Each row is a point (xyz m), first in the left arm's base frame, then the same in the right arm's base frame.
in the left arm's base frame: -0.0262 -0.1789 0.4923
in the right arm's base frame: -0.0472 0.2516 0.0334
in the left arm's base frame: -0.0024 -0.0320 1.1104
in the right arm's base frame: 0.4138 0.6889 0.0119
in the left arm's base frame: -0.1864 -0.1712 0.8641
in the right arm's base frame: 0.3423 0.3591 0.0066
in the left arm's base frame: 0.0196 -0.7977 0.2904
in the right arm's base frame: -0.2130 -0.0905 -0.4970
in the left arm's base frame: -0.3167 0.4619 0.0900
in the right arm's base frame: -0.1982 0.0799 0.8109
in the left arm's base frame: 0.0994 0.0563 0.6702
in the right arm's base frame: 0.0047 0.5405 0.1621
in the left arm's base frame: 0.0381 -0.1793 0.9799
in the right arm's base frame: 0.2916 0.5802 -0.1049
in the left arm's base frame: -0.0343 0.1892 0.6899
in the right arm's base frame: 0.0997 0.5135 0.3239
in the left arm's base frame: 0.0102 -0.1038 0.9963
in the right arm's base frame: 0.3195 0.6015 -0.0306
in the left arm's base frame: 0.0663 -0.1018 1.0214
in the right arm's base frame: 0.3037 0.6562 -0.0539
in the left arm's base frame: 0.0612 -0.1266 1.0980
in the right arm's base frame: 0.3673 0.6869 -0.0929
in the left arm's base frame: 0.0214 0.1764 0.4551
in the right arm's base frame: -0.1174 0.4105 0.3491
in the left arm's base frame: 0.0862 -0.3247 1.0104
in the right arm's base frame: 0.2898 0.5713 -0.2608
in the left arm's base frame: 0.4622 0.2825 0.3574
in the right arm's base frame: -0.4736 0.7060 0.3185
